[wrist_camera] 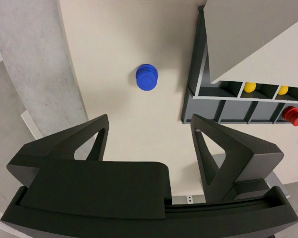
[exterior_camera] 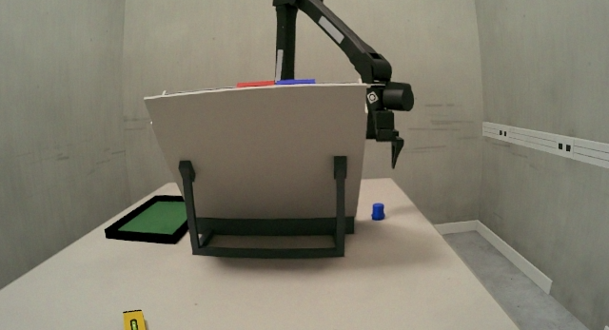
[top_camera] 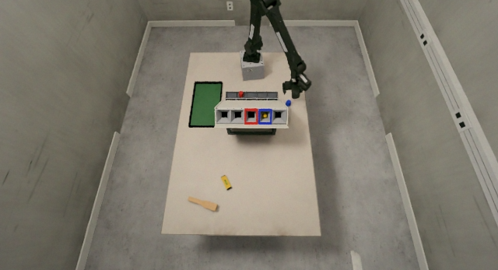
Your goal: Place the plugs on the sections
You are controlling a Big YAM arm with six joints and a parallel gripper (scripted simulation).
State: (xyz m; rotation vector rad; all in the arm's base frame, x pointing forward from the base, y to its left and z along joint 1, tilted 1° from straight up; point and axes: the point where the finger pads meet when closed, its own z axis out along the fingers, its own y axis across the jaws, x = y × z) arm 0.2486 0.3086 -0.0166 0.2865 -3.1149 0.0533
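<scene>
The blue plug is 120 mm below my hand. Also, from my hand: blue band 300 mm ahead, 180 mm above, 140 mm to the right; then red plug 350 mm to the right, 120 mm below, 10 mm behind; then cover 240 mm to the right, 170 mm ahead, 70 mm above.
</scene>
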